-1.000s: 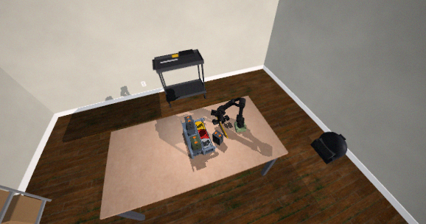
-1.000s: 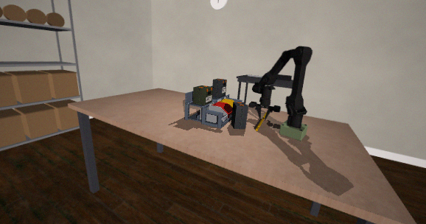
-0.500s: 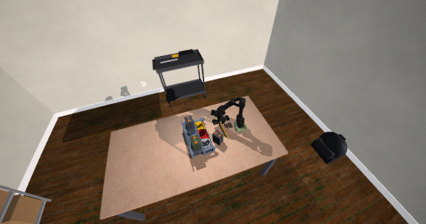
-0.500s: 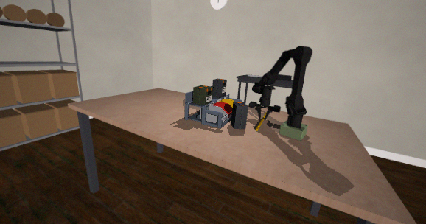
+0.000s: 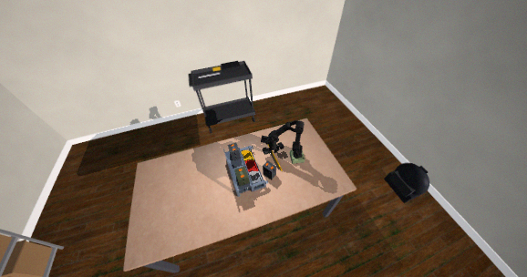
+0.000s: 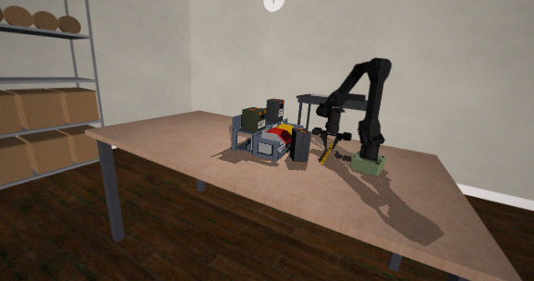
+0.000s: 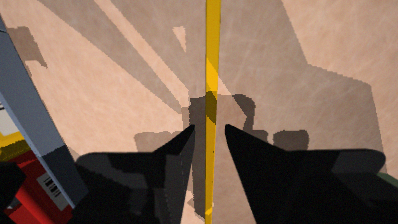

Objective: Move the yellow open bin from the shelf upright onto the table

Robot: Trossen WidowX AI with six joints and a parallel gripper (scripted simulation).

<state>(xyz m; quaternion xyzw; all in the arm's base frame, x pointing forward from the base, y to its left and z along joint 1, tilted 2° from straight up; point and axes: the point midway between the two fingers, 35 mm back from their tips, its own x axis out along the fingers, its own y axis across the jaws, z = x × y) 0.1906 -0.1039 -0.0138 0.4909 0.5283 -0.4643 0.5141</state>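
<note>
Right now the yellow bar is 4 cm below my hand. From my hand the other things lie so: yellow open bin: 26 cm ahead, 1 cm to the right; red bin: 25 cm ahead, 10 cm to the left; black box: 9 cm ahead, 19 cm to the left, 2 cm above.
</note>
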